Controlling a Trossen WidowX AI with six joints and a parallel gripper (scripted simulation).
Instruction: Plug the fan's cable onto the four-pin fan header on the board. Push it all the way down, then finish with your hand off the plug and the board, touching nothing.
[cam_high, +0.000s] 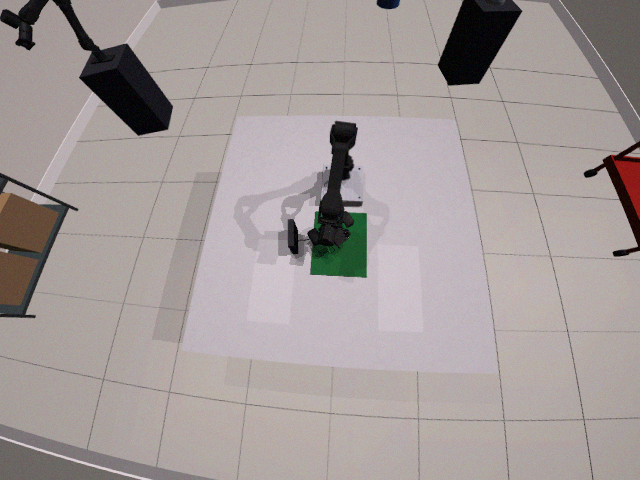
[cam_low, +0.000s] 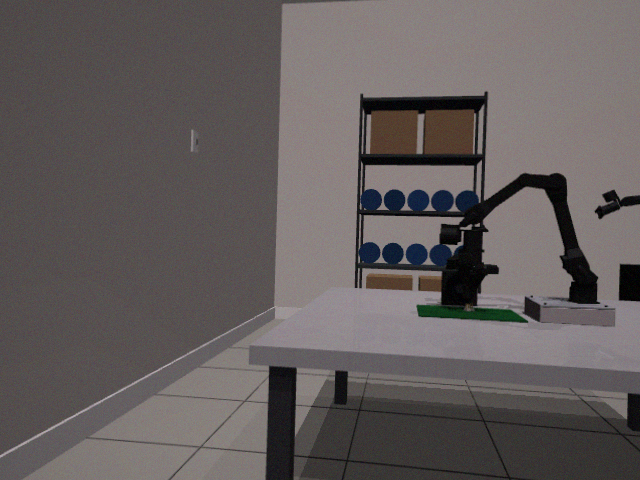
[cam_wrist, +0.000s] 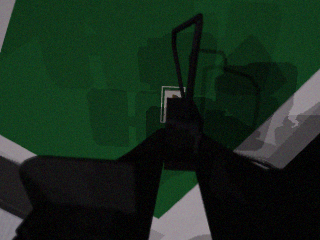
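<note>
Right now my gripper tip is 6 cm above the white four-pin header. Also, from my gripper tip: dark plug: 1 cm ahead, 1 cm above; black fan: 1 cm behind, 15 cm to the right; green board: 2 cm ahead, 4 cm to the left, 7 cm below.
</note>
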